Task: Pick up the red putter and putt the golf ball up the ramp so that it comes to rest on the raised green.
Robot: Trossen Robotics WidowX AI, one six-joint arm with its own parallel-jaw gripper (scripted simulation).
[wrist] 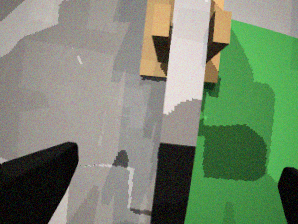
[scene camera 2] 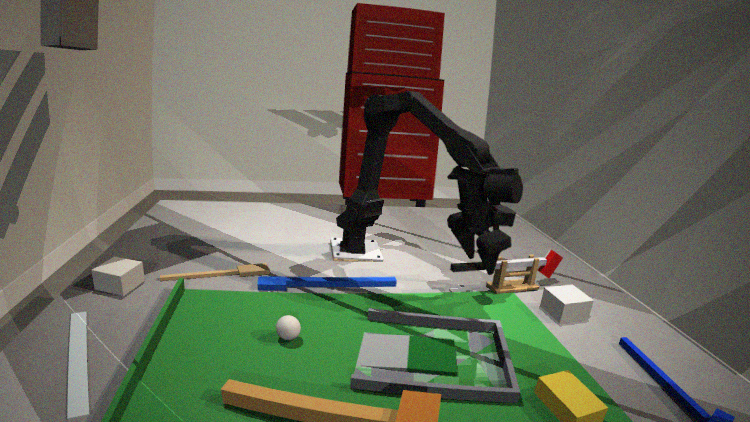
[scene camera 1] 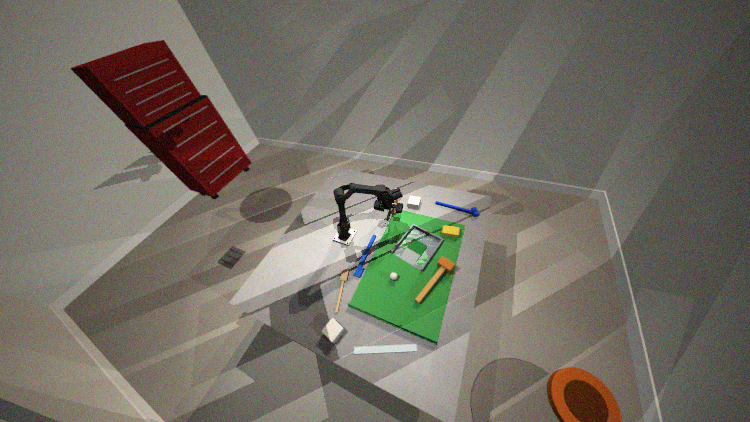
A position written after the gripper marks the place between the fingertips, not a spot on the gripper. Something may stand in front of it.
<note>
The gripper (scene camera 2: pixel 480 266) is open, holding nothing. Further things: a blue bar (scene camera 2: pixel 280 283), a green mat (scene camera 2: pixel 212 336) and a wooden stand (scene camera 2: pixel 498 285).
The gripper is seen too in the wrist view (wrist: pixel 180 166). The green mat shows as well in the wrist view (wrist: pixel 239 153) and in scene camera 1 (scene camera 1: pixel 395 300). The wrist view misses the blue bar: it is out of frame.
</note>
